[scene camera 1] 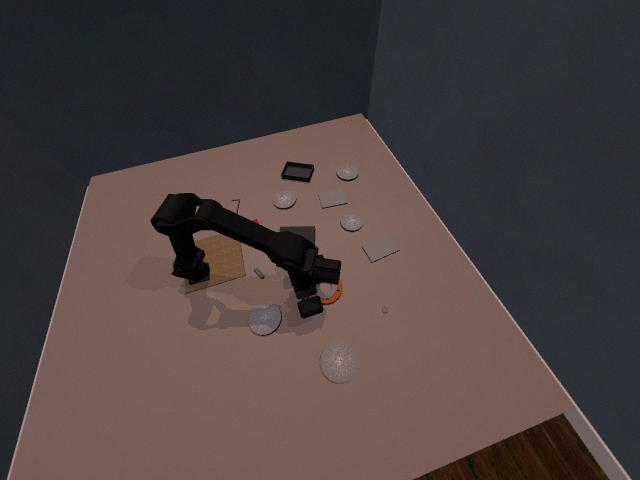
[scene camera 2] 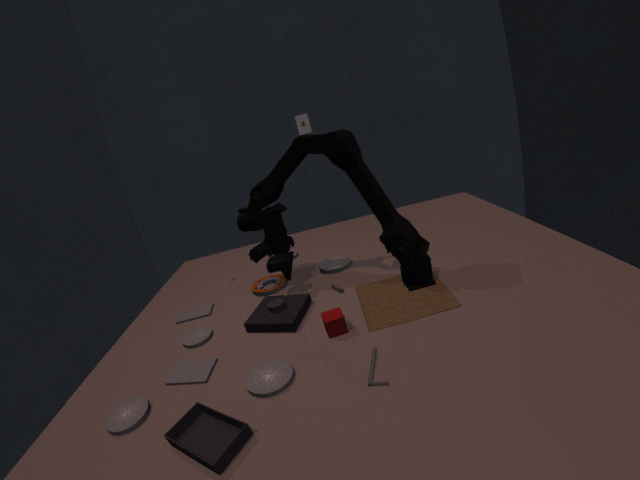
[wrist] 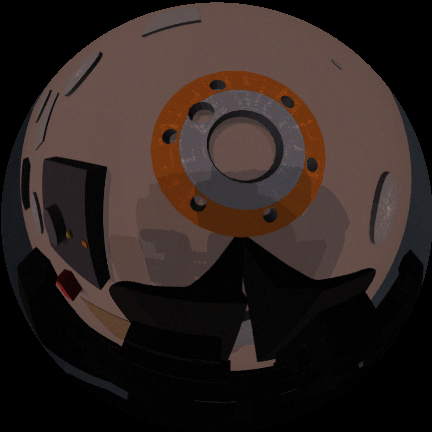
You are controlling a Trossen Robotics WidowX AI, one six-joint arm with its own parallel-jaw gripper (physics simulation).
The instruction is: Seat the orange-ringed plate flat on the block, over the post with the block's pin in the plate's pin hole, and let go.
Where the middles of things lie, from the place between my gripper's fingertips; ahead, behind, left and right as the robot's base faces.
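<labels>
Distances from my hand: orange-ringed plate (wrist: 183, 169), 60 mm ahead; dark block (scene camera 2: 261, 320), 10 mm ahead and 180 mm to the left; black tray (scene camera 2: 209, 437), 100 mm ahead and 520 mm to the left.
</labels>
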